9 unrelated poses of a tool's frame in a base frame.
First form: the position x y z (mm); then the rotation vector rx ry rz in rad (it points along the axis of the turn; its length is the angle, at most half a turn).
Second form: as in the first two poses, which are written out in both.
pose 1, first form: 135.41, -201.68, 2.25, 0.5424, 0.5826, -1.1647
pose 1, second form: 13.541, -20.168, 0.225, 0.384, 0.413, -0.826, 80.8
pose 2, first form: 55.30, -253.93, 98.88, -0.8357, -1.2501, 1.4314
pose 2, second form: 5.530, -25.393, 9.888, -0.403, -0.602, 0.689, 118.9
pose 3, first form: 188.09, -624.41, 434.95, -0.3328, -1.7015, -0.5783
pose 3, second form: 18.809, -62.441, 43.495, -0.182, -0.931, -0.316, 104.7
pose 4, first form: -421.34, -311.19, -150.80, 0.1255, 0.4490, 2.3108
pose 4, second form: -42.134, -31.119, -15.080, 0.053, 0.190, 0.980, 135.1
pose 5, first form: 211.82, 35.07, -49.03, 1.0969, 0.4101, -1.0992
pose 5, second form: 21.182, 3.507, -4.903, 0.683, 0.255, -0.684, 92.0
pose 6, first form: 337.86, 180.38, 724.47, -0.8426, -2.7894, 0.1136
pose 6, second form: 33.786, 18.038, 72.447, -0.289, -0.957, 0.039, 167.1
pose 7, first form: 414.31, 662.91, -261.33, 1.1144, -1.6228, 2.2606
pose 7, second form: 41.431, 66.291, -26.133, 0.372, -0.541, 0.754, 171.8
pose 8, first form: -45.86, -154.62, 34.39, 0.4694, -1.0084, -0.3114
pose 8, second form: -4.586, -15.462, 3.439, 0.406, -0.873, -0.270, 66.2
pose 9, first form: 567.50, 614.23, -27.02, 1.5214, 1.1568, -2.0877
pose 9, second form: 56.750, 61.423, -2.702, 0.538, 0.409, -0.738, 162.2
